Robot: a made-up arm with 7 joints. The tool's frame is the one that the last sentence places.
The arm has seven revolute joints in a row. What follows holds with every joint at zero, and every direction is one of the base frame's. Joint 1 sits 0.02 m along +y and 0.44 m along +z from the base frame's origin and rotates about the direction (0.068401, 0.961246, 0.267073). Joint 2 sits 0.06 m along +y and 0.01 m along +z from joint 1 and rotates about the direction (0.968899, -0.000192, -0.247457). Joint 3 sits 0.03 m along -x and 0.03 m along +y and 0.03 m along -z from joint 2 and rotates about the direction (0.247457, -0.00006, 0.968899). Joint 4 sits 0.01 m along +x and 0.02 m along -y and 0.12 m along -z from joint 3 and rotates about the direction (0.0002, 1, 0.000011). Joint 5 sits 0.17 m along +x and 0.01 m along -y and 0.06 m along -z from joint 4 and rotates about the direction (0.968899, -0.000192, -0.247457). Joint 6 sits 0.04 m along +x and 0.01 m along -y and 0.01 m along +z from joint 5 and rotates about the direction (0.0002, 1, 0.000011). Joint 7 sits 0.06 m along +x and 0.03 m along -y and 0.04 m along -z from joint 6 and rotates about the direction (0.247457, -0.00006, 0.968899). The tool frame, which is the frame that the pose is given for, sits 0.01 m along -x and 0.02 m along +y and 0.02 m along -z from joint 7; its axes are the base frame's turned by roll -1.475, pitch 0.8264 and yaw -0.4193 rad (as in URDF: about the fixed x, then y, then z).
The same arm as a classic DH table. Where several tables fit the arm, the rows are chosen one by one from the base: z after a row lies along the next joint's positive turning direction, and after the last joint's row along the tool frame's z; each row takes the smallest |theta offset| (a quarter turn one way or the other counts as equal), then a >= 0, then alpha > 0; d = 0 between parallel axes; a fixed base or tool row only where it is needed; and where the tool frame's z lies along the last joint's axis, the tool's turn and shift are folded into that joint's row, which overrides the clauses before.
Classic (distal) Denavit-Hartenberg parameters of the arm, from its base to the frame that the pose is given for. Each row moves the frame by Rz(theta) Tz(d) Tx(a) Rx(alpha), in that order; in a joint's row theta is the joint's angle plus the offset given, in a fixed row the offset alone. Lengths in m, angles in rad.
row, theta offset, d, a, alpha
base (fixed), -0.071, 0.4345, -0.0014, -1.3004
joint 1, -1.3111, 0.081, -0.0072, -1.5708
joint 2, 1.2915, -0.0241, -0.03, 1.5708
joint 3, 1.5708, -0.1503, 0.0394, -1.5708
joint 4, 1.5708, -0.03, 0.0161, 1.5708
joint 5, 0, 0.2158, -0.0196, -1.5708
joint 6, -1.5708, -0.04, 0.068, 1.5708
joint 7, -0.4622, -0.0486, -0.0132, -1.3909
tool (fixed), 0.6048, 0.016, 0, 0

